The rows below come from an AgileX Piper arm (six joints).
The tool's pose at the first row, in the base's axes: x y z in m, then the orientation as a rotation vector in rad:
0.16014, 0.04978, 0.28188, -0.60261, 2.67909, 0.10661
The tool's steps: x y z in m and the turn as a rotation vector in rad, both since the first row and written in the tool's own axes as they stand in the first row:
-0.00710, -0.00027, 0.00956, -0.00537, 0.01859, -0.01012
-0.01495, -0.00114, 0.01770, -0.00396, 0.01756, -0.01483
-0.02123, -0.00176, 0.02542, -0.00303, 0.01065, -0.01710
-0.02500, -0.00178, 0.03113, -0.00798, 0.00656, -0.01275
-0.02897, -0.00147, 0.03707, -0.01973, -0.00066, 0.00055
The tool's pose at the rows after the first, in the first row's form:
0.16957, 0.05385, 0.27585, -0.62171, 2.69418, 0.10595
0.17938, 0.05745, 0.27143, -0.62735, 2.69145, 0.10303
0.18762, 0.06059, 0.26678, -0.62861, 2.68394, 0.10305
0.19280, 0.06296, 0.26299, -0.62347, 2.68196, 0.11205
0.19809, 0.06575, 0.25907, -0.60781, 2.68053, 0.13351

